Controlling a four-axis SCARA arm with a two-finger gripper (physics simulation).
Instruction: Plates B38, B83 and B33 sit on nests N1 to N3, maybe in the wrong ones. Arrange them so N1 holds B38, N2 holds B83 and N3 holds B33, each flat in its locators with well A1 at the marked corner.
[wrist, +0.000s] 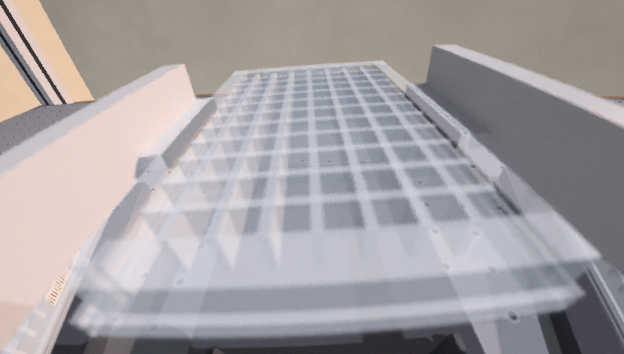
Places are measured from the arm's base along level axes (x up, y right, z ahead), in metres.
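Where they show: gripper, between the fingertips: (309, 77).
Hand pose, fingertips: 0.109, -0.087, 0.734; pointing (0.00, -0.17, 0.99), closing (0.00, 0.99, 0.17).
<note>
After its pixels a point has its place, as x, y, z.
A clear plate (335, 182) {0.103, -0.073, 0.674} with a grid of square wells fills the middle of the wrist view. My gripper (309, 77) {0.109, -0.087, 0.734} is shut on this plate, with one pale finger along its left side and one grey finger along its right side. The plate looks level between the fingers. Its label and its A1 mark cannot be read, so I cannot tell which plate it is. Dark and grey surfaces show blurred through and below the plate. I cannot make out the nests or their marked corners.
A grey perforated board (30, 125) {0.013, -0.606, 0.901} shows at the left edge. A tan surface with a pale, dark-lined rail (37, 55) {0.105, -0.685, 1.030} is at the upper left. A strip with fine tick marks (57, 287) {0.035, -0.210, 0.664} shows at the lower left. Plain grey-green background lies beyond the plate's far end.
</note>
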